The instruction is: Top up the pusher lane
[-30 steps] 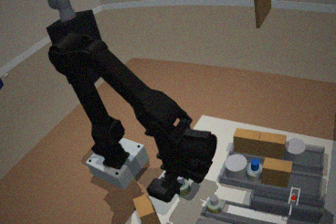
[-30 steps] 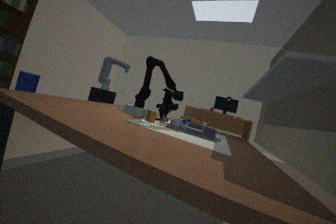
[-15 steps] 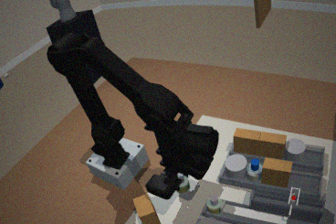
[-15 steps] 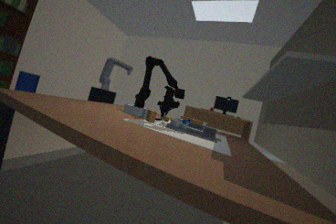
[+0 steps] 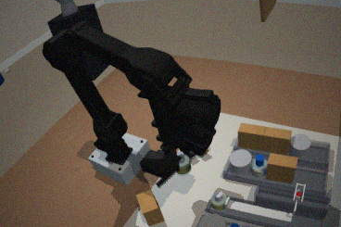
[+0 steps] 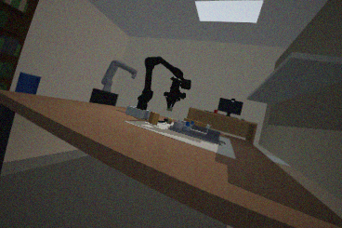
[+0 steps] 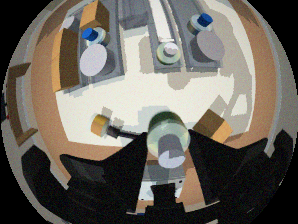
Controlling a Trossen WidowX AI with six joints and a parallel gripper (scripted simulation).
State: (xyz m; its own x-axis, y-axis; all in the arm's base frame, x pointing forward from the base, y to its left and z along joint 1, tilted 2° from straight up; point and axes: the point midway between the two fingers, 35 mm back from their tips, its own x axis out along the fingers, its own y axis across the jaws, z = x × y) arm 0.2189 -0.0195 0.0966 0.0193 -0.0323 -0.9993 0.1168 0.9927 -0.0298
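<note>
My gripper tip is now 60 mm past the tan box, 100 mm to the left of it and 80 mm above it. The rest, counted from my gripper tip: red marker: 280 mm ahead, 50 mm below; black tool: 70 mm behind, 50 mm to the left, 110 mm below.
</note>
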